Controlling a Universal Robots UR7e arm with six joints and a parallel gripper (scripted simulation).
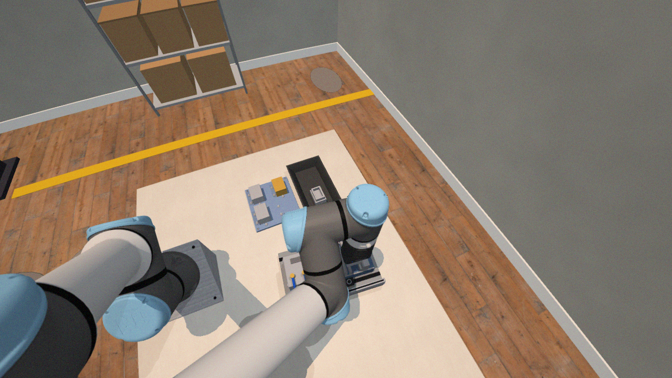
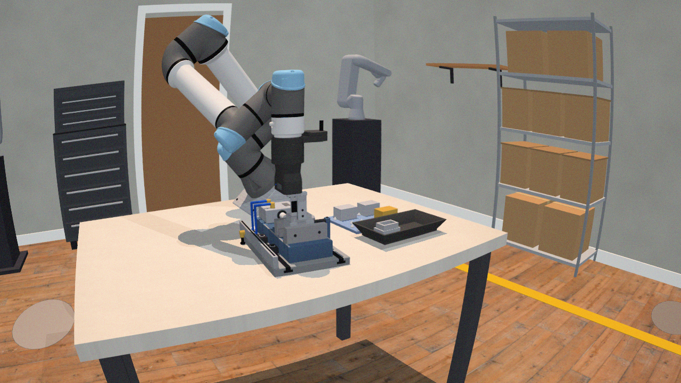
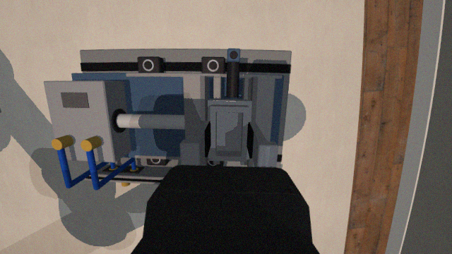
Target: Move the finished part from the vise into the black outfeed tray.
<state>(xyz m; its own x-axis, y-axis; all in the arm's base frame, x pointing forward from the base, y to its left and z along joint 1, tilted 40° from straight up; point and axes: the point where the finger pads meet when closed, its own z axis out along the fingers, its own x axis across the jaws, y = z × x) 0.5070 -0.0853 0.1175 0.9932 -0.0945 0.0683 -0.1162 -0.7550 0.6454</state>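
Right now my hand is 37 cm to the right of the yellow block, 13 cm past it and 10 cm above it. From my hand the other things lie so: grey actuator box (16 cm behind, 5 cm below, 2 cm to the left).
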